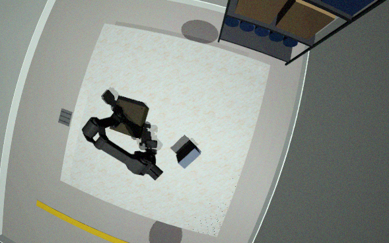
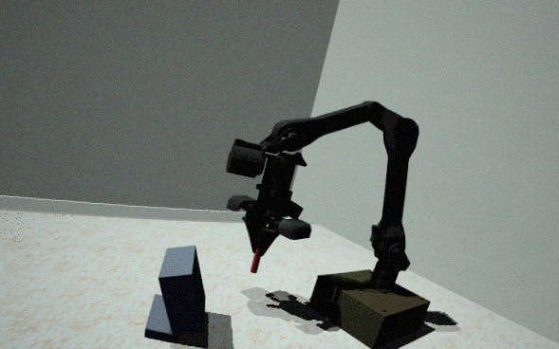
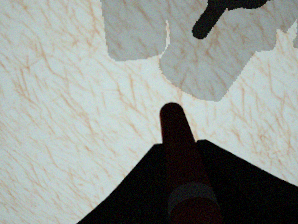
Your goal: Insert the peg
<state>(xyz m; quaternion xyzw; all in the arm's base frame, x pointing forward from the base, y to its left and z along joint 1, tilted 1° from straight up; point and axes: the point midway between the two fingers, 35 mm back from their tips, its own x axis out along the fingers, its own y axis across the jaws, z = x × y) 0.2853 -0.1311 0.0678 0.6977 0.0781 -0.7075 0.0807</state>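
Right now my gripper tip is 19 cm short of the sloped panel, 6 cm to the right of it and 4 cm above it. Round my gripper tip: red peg: 2 cm above.
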